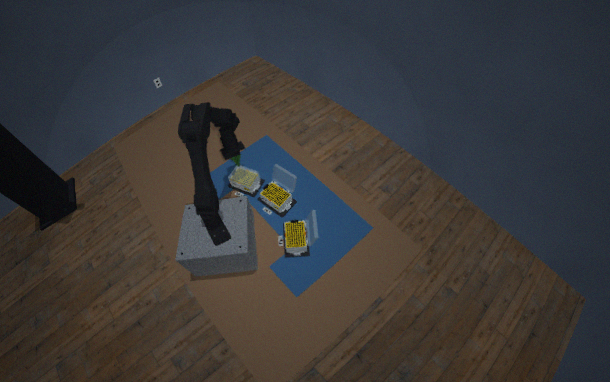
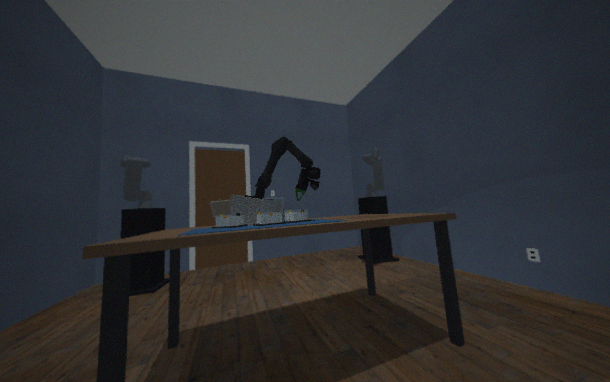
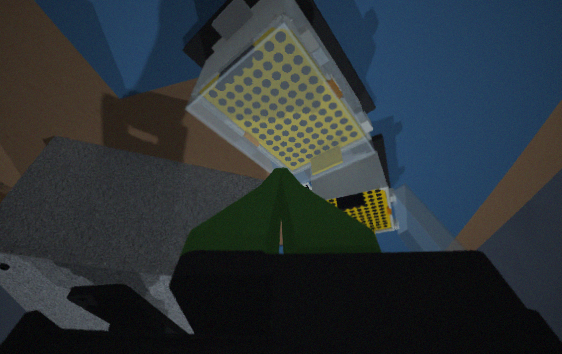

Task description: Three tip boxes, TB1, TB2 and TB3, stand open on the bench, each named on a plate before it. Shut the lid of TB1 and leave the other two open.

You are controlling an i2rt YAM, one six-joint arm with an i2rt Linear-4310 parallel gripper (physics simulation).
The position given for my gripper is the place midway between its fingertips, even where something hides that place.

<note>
In view: my gripper (image 3: pixel 280 177), a tip box (image 3: pixel 371 173) and a tip box (image 3: pixel 223 36).
</note>
